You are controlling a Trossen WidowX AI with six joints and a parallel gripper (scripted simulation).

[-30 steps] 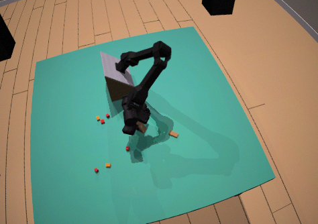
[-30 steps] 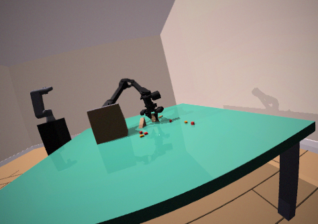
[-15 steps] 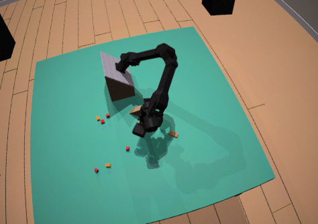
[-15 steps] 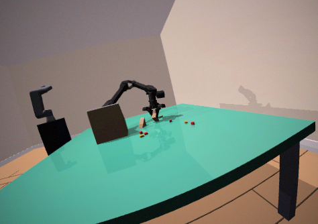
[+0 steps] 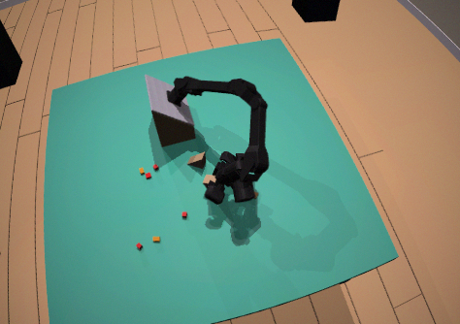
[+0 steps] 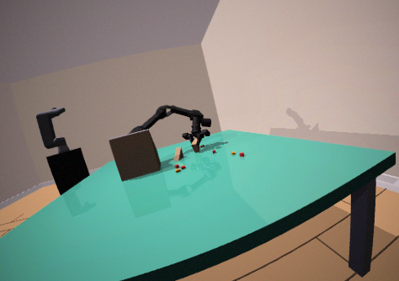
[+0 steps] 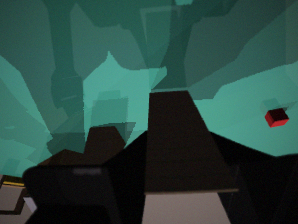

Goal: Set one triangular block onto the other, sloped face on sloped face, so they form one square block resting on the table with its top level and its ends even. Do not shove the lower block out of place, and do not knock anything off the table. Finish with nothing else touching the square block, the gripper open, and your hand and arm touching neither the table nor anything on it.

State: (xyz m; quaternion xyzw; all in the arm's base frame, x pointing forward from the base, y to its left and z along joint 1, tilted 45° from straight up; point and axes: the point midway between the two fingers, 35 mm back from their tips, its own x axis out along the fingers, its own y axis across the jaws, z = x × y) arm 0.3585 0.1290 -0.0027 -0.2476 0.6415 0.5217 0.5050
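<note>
Right now the small flat brown block is 14 cm to the left of my gripper tip, 6 cm ahead of it and 4 cm below it.
</note>
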